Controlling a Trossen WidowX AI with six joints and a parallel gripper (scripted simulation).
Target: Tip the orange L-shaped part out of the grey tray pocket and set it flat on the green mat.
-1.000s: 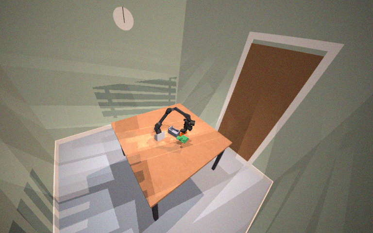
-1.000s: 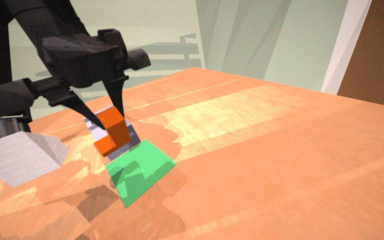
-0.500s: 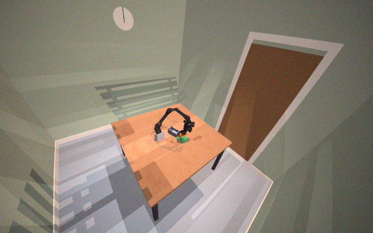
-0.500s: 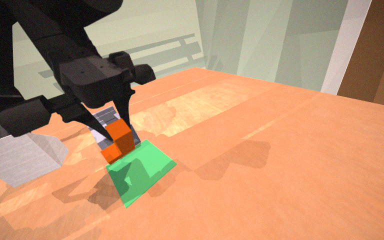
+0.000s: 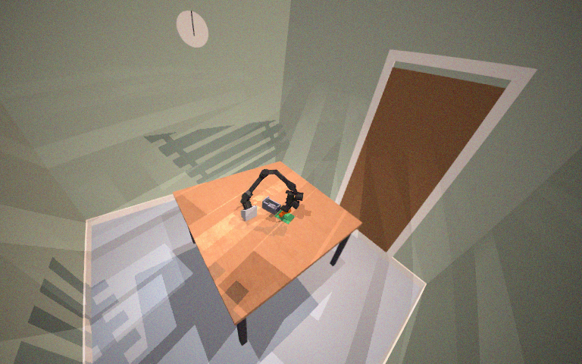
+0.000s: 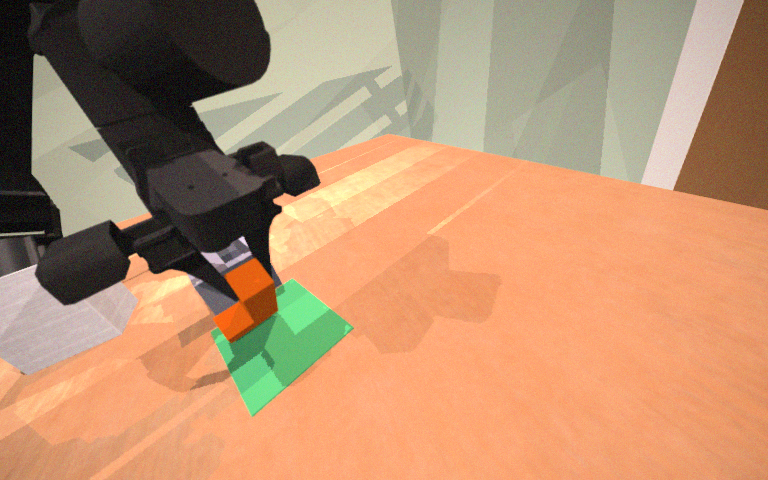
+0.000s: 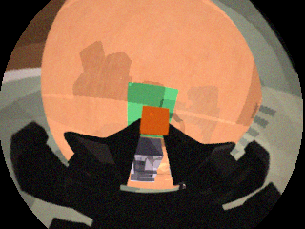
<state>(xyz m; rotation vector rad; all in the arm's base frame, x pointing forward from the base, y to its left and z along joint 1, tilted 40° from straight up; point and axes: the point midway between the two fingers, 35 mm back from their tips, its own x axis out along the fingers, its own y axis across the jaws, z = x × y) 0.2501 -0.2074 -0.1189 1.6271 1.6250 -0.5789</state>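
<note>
Now: gripper tip 2 cm to the right of the green mat and 10 cm above it. The rest, counted from my gripper tip: orange L-shaped part: 2 cm behind, 3 cm to the left, 3 cm below.
</note>
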